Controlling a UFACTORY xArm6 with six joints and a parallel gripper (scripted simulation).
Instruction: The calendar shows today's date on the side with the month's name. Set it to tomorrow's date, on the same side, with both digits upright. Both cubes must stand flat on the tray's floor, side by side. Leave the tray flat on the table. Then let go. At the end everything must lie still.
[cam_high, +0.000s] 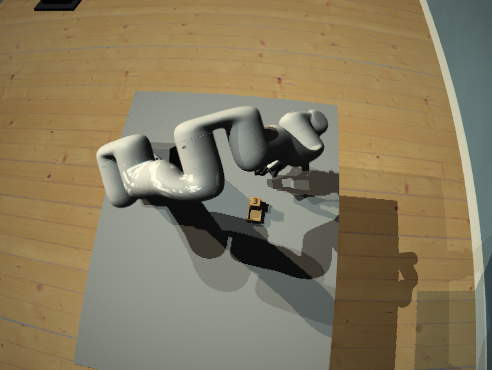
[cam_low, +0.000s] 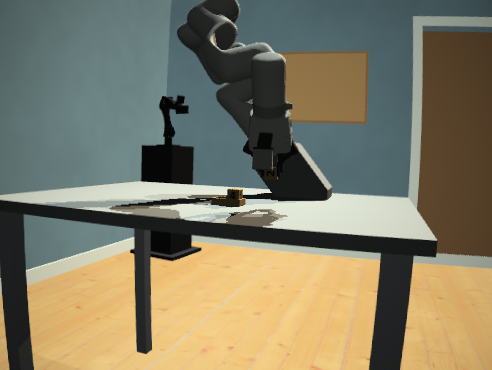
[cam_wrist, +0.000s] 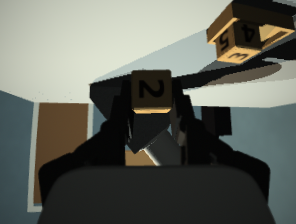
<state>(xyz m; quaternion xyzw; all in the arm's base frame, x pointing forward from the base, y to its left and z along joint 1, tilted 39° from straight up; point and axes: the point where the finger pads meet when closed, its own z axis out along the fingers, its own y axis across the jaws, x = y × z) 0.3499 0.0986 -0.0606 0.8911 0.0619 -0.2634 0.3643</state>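
My gripper is now 11 cm to the left of the wooden calendar tray and 9 cm above it. Also, from my hand: wooden number cube 2 cm below, 1 cm behind.
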